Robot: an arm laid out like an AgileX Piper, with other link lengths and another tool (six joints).
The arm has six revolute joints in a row. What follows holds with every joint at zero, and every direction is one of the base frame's. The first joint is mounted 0.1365 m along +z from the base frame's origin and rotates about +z. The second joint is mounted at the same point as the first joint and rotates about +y. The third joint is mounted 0.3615 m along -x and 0.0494 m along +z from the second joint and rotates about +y. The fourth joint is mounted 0.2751 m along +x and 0.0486 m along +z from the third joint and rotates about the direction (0.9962, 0, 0.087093). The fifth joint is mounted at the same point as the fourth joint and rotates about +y. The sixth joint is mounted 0.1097 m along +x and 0.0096 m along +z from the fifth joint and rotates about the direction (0.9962, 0, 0.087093). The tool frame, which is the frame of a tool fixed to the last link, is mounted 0.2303 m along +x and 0.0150 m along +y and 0.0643 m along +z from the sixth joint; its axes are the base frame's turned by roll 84.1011, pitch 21.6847 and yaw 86.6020 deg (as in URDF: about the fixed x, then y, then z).
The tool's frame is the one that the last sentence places.
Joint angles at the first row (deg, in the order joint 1, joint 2, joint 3, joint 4, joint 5, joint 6):
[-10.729 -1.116 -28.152 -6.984 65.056 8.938]
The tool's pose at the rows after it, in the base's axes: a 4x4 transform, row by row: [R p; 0 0 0 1], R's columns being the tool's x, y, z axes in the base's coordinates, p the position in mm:
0.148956, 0.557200, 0.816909, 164.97; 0.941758, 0.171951, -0.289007, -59.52; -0.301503, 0.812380, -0.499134, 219.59; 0, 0, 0, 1
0.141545, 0.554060, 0.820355, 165.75; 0.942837, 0.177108, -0.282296, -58.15; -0.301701, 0.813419, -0.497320, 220.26; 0, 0, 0, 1
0.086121, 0.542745, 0.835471, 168.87; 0.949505, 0.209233, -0.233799, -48.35; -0.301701, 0.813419, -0.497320, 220.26; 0, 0, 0, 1
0.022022, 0.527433, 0.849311, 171.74; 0.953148, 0.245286, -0.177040, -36.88; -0.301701, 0.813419, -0.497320, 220.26; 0, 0, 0, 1
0.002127, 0.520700, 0.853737, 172.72; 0.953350, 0.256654, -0.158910, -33.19; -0.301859, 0.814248, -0.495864, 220.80; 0, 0, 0, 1
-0.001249, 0.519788, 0.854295, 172.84; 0.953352, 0.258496, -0.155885, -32.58; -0.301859, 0.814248, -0.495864, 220.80; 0, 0, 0, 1
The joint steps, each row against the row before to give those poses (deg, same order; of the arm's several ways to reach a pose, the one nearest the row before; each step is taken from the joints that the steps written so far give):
[0.000 0.000 0.000 0.000 -0.034 0.000]
[0.475 -0.002 0.000 0.000 -0.120 0.000]
[3.356 0.001 0.000 0.000 0.000 0.000]
[3.861 0.000 0.000 -0.002 0.000 0.001]
[1.214 0.000 0.001 0.002 -0.098 -0.001]
[0.204 0.001 0.000 -0.001 -0.001 0.001]

